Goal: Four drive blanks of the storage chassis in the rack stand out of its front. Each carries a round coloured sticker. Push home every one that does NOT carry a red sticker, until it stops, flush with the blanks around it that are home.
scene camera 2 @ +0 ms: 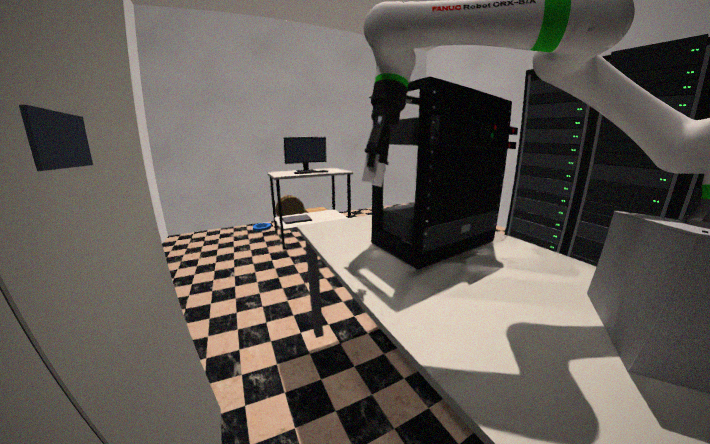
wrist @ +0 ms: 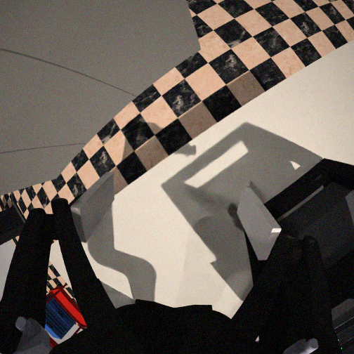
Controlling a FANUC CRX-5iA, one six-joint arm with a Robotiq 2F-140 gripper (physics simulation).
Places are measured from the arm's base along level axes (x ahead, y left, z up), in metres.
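Pixels of known places: gripper, fingertip midpoint: [scene camera 2: 372,184].
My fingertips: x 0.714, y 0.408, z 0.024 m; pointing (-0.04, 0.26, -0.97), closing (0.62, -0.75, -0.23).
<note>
Behind a point stands the place of what it marks.
The black rack [scene camera 2: 463,183] @[z 0.002, x 0.659, y 0.024 m] [wrist: 300,192] stands on the pale bench. A dark chassis [scene camera 2: 404,131] @[z 0.178, x 0.818, y 0.176 m] shows high in its open left face. Two small dark blocks with red marks [scene camera 2: 512,130] @[z 0.206, x 0.587, y -0.199 m] [scene camera 2: 511,145] @[z 0.149, x 0.586, y -0.202 m] stand out at its far right edge; I cannot tell whether they are drive blanks. No round sticker can be made out clearly. My gripper [scene camera 2: 377,159] [wrist: 177,193] is open, fingers wide apart, and hangs left of the rack's upper part, pointing down. A pale plate [scene camera 2: 373,175] @[z 0.055, x 0.661, y 0.452 m] [wrist: 258,222] shows near one fingertip; contact cannot be told.
The bench [scene camera 2: 544,303] @[z -0.294, x 0.304, y 0.080 m] [wrist: 145,225] carries a grey block [scene camera 2: 659,293] @[z -0.114, x 0.101, y 0.191 m] at the right. Server cabinets [scene camera 2: 547,167] stand behind. A desk [scene camera 2: 308,174] with a monitor [scene camera 2: 304,150] stands at the back. A red and blue object [wrist: 62,315] shows at lower left in the wrist view.
</note>
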